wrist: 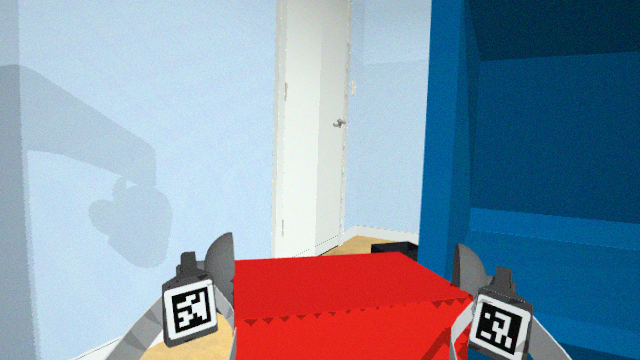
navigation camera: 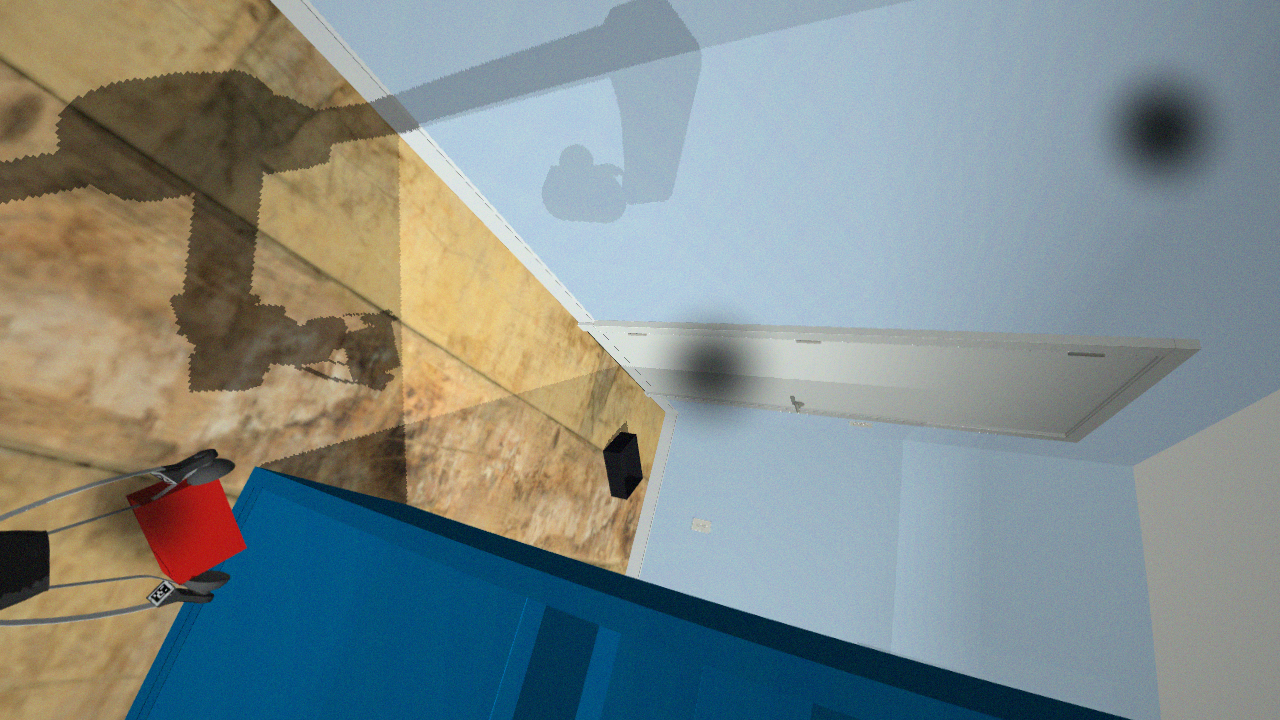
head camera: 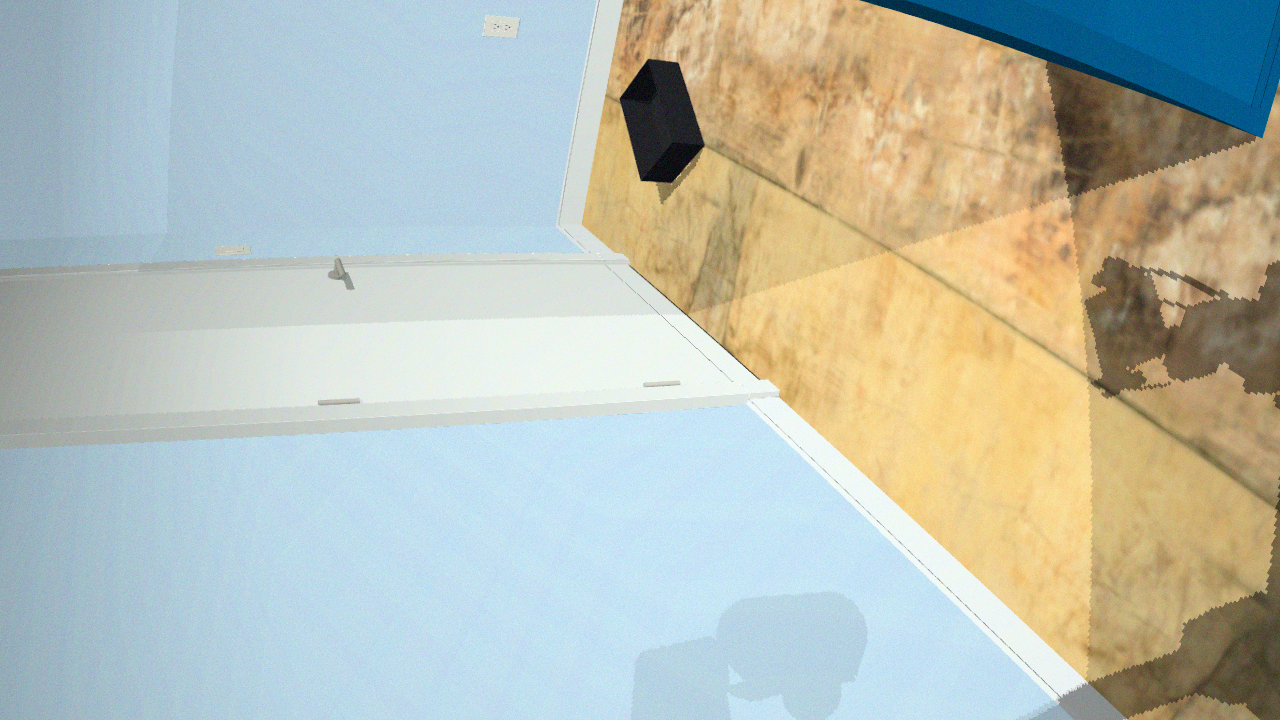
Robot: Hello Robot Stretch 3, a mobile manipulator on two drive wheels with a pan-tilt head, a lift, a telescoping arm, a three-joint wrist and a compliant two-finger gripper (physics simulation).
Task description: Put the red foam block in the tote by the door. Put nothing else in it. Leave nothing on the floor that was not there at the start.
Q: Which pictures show the gripper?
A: The wrist view and the navigation camera view only.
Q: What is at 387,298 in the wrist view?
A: A red foam block.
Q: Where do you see a black tote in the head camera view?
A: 665,136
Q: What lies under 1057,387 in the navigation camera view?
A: A white door.
